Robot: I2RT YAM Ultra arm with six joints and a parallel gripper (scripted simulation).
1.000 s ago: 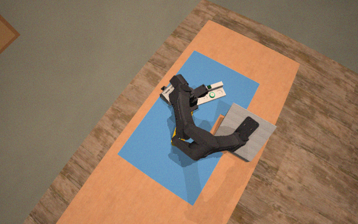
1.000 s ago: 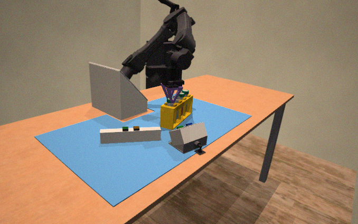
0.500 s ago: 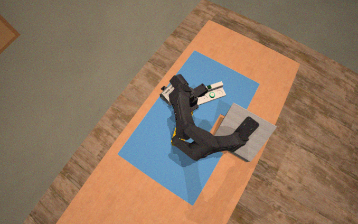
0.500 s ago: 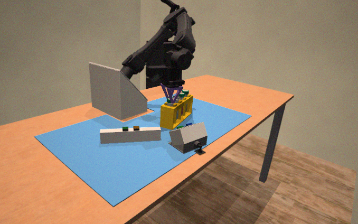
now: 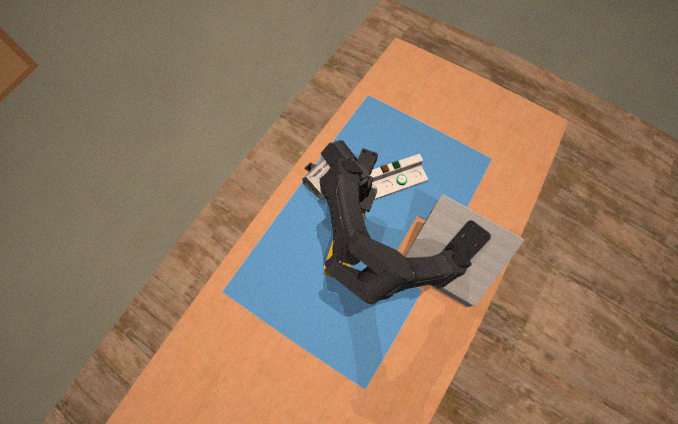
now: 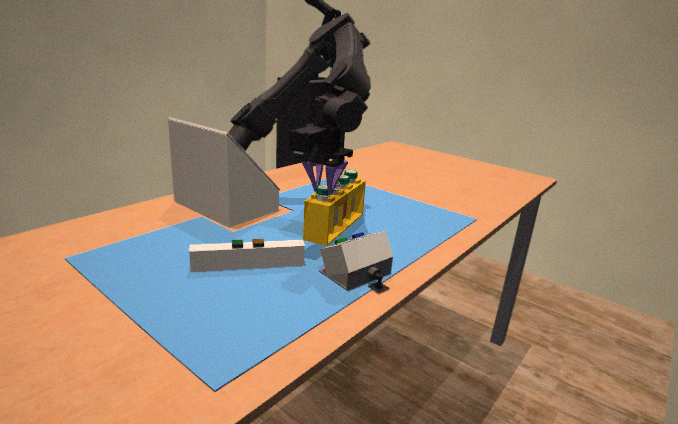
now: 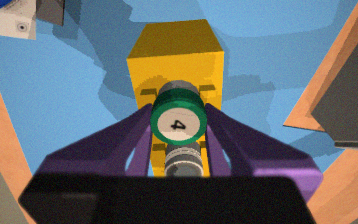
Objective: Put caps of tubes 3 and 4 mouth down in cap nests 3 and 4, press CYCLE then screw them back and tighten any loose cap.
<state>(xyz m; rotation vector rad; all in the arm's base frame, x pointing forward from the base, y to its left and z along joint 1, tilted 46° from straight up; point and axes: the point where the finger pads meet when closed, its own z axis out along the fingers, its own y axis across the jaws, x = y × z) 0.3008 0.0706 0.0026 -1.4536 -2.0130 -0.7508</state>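
Now: hand right at the cap 4. From my hand the other things lie so: green key: 13 cm ahead, 8 cm to the right, 5 cm below; then blue key: 14 cm ahead, 5 cm below, 3 cm to the right; then cap 2: 10 cm to the left, 4 cm behind.
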